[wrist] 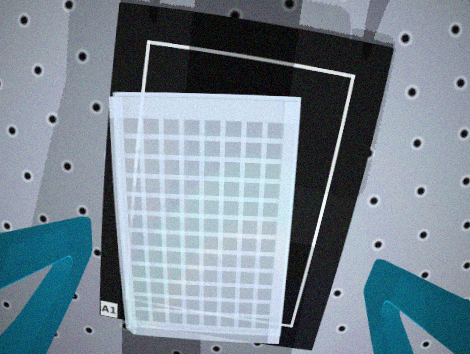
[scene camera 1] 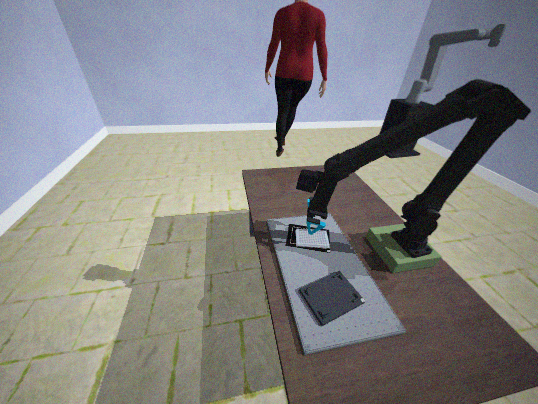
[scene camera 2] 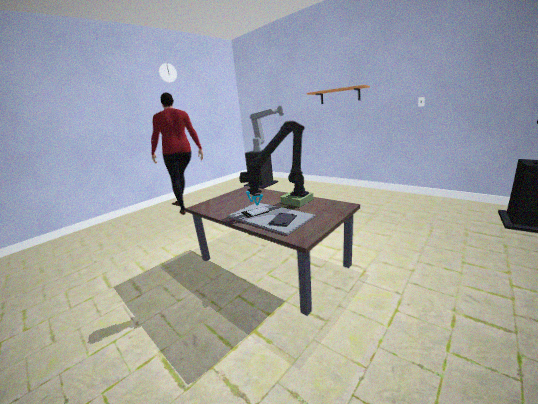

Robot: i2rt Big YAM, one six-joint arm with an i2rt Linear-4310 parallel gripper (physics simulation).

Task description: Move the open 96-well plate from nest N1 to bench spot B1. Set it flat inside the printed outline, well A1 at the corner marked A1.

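Frame: origin at the arm's base, x ahead, y left, z up, level; metres.
Seen in the pictures: gripper, fingertip midpoint: [wrist: 231, 256] [scene camera 1: 310, 225] [scene camera 2: 254, 203]; arm's base, link origin: [scene camera 1: 409, 243] [scene camera 2: 299, 194].
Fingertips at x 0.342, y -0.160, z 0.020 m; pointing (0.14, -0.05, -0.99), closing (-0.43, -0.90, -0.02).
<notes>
Offsets run from my fingertips to a thing's top centre. "spot": to the spot under its first point. Level surfaces: height alone.
The clear 96-well plate @[dx -0.007, dy +0.019, dz -0.044 m] [scene camera 1: 312, 239] [scene camera 2: 257, 209] [wrist: 205, 200] lies on the black B1 mat @[dz -0.059 m] [scene camera 1: 292, 235] [wrist: 330, 280]. In the wrist view it is turned relative to the white printed outline @[spot: dx +0.062, dy -0.025, dz -0.059 m] [wrist: 250, 58]: it covers much of the left line, passes the near line, and leaves gaps at the far and right sides. The A1 label @[spot: dx -0.044, dy +0.091, dz -0.059 m] [wrist: 109, 309] shows by its near left corner. Well A1 cannot be told apart. My gripper [scene camera 1: 312, 220] [scene camera 2: 254, 201] [wrist: 231, 256] is open and empty above the plate, one finger beyond each long side. Nest N1 @[dx +0.036, dy +0.260, dz -0.043 m] [scene camera 1: 331, 297] [scene camera 2: 283, 219] is dark grey and holds no plate.
The grey perforated board @[spot: dx +0.028, dy +0.357, dz -0.060 m] [scene camera 1: 350, 327] [scene camera 2: 299, 226] carries the nest and the mat on the brown table @[dz -0.074 m] [scene camera 1: 425, 340] [scene camera 2: 330, 212]. My arm's green base block [scene camera 1: 400, 260] [scene camera 2: 297, 200] stands beside the board. A person in red [scene camera 1: 300, 45] [scene camera 2: 172, 130] is beyond the table.
</notes>
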